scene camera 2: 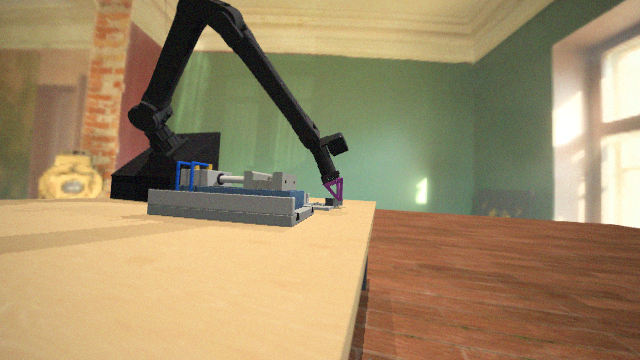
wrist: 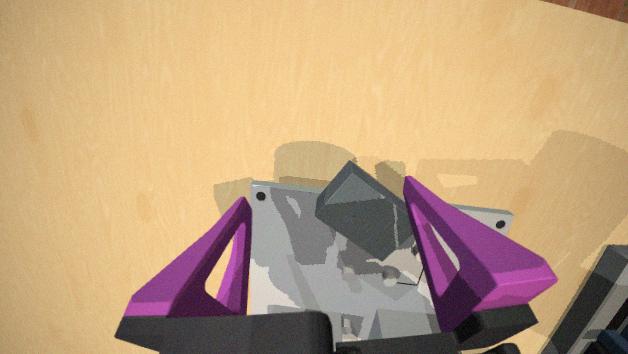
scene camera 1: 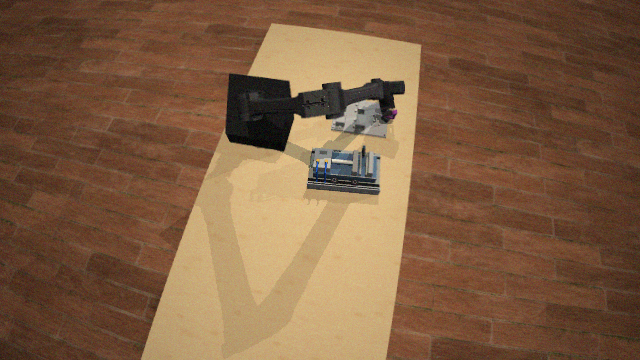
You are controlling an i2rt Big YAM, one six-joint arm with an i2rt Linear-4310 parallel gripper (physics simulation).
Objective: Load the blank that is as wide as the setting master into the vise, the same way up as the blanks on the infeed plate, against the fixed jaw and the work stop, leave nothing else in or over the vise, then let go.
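Frame: origin at the arm's base, x right, y back, z down, level; millimetres.
Seen in the pictures: gripper, fingertip midpoint: (scene camera 2: 338,199) (wrist: 324,193) (scene camera 1: 391,110); arm's base at its link origin: (scene camera 2: 170,149).
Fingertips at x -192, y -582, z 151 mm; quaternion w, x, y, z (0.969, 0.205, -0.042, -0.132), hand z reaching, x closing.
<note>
Offsets run from my fingertips to a thing's top centre. "spot": to the spot under its first point.
My gripper (scene camera 1: 391,116) (scene camera 2: 340,199) (wrist: 324,193) is open and empty, its purple fingers low over the infeed plate {dy +136, dx +46, dz +21 mm} (scene camera 1: 367,132) (wrist: 267,245). A dark grey rectangular blank {dy +12, dx +29, dz -4 mm} (scene camera 2: 329,201) (wrist: 362,215) sits turned askew near the plate's far edge, between the fingertips in the wrist view and nearer the right finger; whether it touches that finger is unclear. Lighter grey blocks {spot: dy +111, dx +86, dz +12 mm} (wrist: 407,320) stand farther back on the plate, partly hidden by the gripper. The vise {dy +166, dx +345, dz -70 mm} (scene camera 1: 345,188) (scene camera 2: 225,202) has two grey jaws (scene camera 1: 371,164) (scene camera 2: 284,181), with a dark upright piece {spot: dy +102, dx +282, dz -66 mm} (scene camera 1: 363,150) by the gap. The setting master cannot be made out.
The black arm base (scene camera 1: 257,135) (scene camera 2: 130,187) stands behind the vise and plate. Blue hoops (scene camera 1: 317,172) (scene camera 2: 178,175) rise at the vise's end near the base. Pins {dy +72, dx +61, dz +13 mm} (wrist: 389,275) stand up from the plate. The vise's rail shows at the wrist view's lower right; the table's edge lies beyond the plate.
</note>
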